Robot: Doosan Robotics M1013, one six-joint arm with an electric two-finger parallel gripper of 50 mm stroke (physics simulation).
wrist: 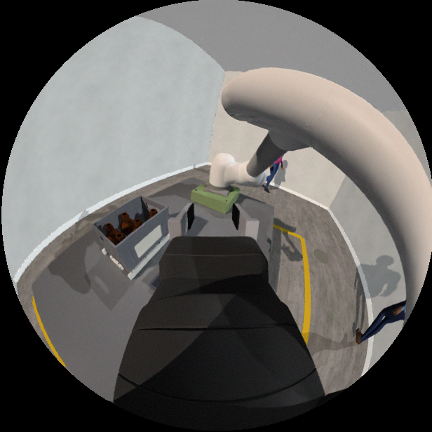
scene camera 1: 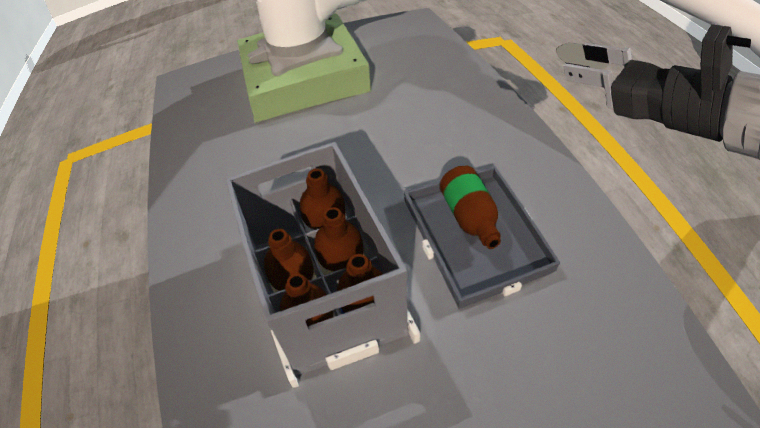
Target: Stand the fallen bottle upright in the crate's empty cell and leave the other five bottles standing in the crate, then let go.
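Places are measured from the arm's base along level axes (x right, y ahead, z up), in millimetres.
Where they show: gripper, fingertip midpoint: (scene camera 1: 575, 61); arm's base at its link origin: (scene camera 1: 298, 48).
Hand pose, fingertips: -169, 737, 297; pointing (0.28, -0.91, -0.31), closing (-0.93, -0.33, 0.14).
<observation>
Things, the pixels of their top centre, and the offset from my fingertips, as dx, dy, dz. "*": a spot on its surface instead.
- fallen brown bottle at its top centre: (scene camera 1: 477, 195) +64, -99, -308
- shallow dark tray at a spot on its surface: (scene camera 1: 507, 283) * +92, +46, -362
- grey crate at its top centre: (scene camera 1: 303, 219) +354, -103, -212
The fallen brown bottle (scene camera 1: 477, 208) with a green band lies in the shallow dark tray (scene camera 1: 507, 283). Its base overlaps the tray's back rim in the scene view, and its neck points toward the camera. The grey crate (scene camera 1: 297, 340) (wrist: 125, 256) stands left of the tray. Five brown bottles stand in it: three in the right column, two in the left. Its far-left cell (scene camera 1: 277, 225) is empty. My gripper (scene camera 1: 577, 63) (wrist: 212, 210) is open with nothing between its fingers, away from crate and tray at the upper right. The fallen bottle does not show in the wrist view.
The green robot base (scene camera 1: 311, 98) (wrist: 215, 199) stands behind the crate. White blocks (scene camera 1: 352, 355) sit at the crate's foot, and small white blocks (scene camera 1: 512, 288) at the tray's edges. Yellow floor lines (scene camera 1: 627, 148) run beside the grey mat. People stand near the walls in the wrist view.
</observation>
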